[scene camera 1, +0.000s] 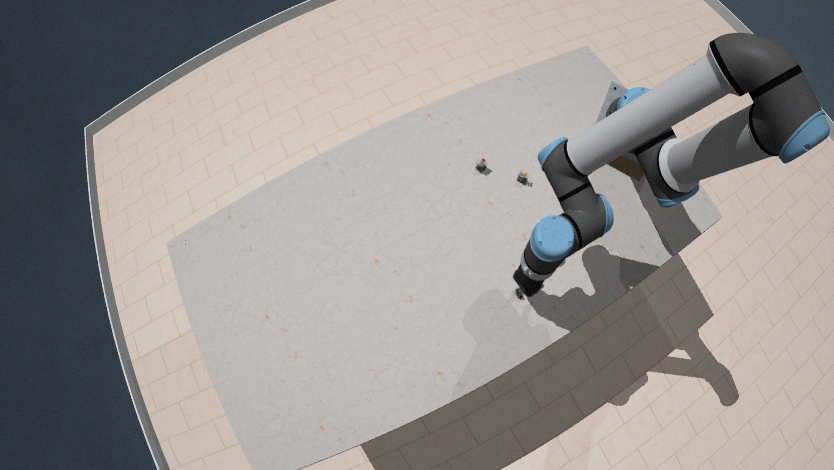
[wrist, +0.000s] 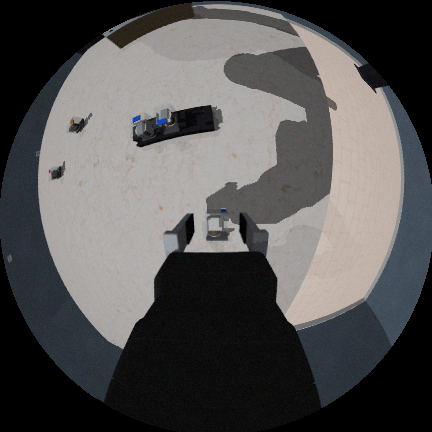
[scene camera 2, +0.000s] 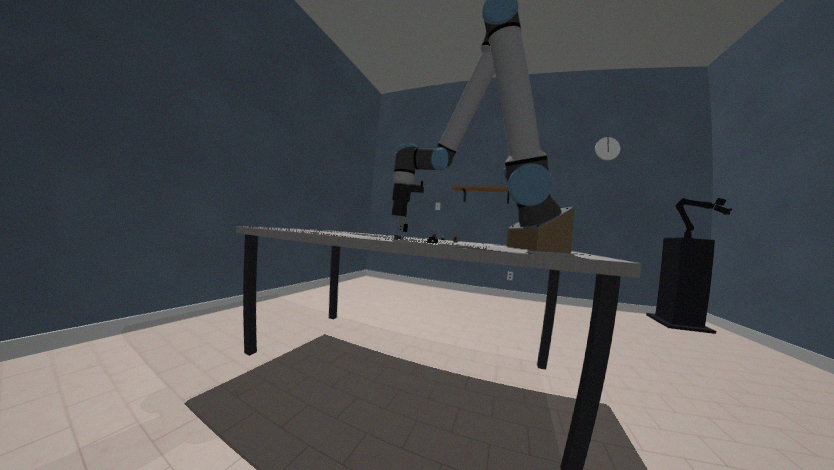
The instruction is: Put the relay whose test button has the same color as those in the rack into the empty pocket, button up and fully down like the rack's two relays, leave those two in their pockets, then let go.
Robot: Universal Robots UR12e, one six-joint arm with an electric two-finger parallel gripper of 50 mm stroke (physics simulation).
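Pixels of known places: gripper, fingertip midpoint: (wrist: 216, 222) (scene camera 2: 402, 231); arm's base, link origin: (scene camera 2: 540, 217).
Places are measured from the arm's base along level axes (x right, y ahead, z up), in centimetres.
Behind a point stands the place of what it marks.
My gripper (scene camera 1: 520, 293) @[x -25.6, y 56.1, z -11.0 cm] (scene camera 2: 402, 226) @[x -25.6, y 56.1, z -11.0 cm] (wrist: 216, 222) @[x -25.6, y 56.1, z -11.0 cm] is open and points down, low over the table. A grey relay with a blue button (wrist: 217, 237) @[x -26.0, y 58.7, z -12.7 cm] shows between its two fingers in the wrist view, untouched. It appears to lie on its side, its button toward the rack. The black rack (wrist: 175, 138) @[x -19.3, y 46.4, z -13.9 cm] stands beyond it, up and to the left in the wrist view. Two blue-button relays (wrist: 144, 130) @[x -16.7, y 46.4, z -10.1 cm] (wrist: 164, 114) @[x -18.9, y 44.6, z -10.0 cm] stand in its left part; its right part is unoccupied. In scene camera 1 the arm hides the rack.
A relay with an orange button (scene camera 1: 522, 178) @[x 3.5, y 41.0, z -11.5 cm] (wrist: 76, 125) @[x 3.1, y 40.8, z -12.2 cm] and one with a red button (scene camera 1: 481, 166) @[x 12.0, y 50.4, z -10.8 cm] (wrist: 56, 173) @[x 12.1, y 49.9, z -12.6 cm] stand apart on the table (scene camera 1: 326, 262) @[x 6.5, y 102.4, z -14.7 cm], left of the rack in the wrist view. The arm's wooden base block (scene camera 2: 554, 233) @[x -8.8, y -5.2, z -7.0 cm] (wrist: 152, 24) is beyond the rack.
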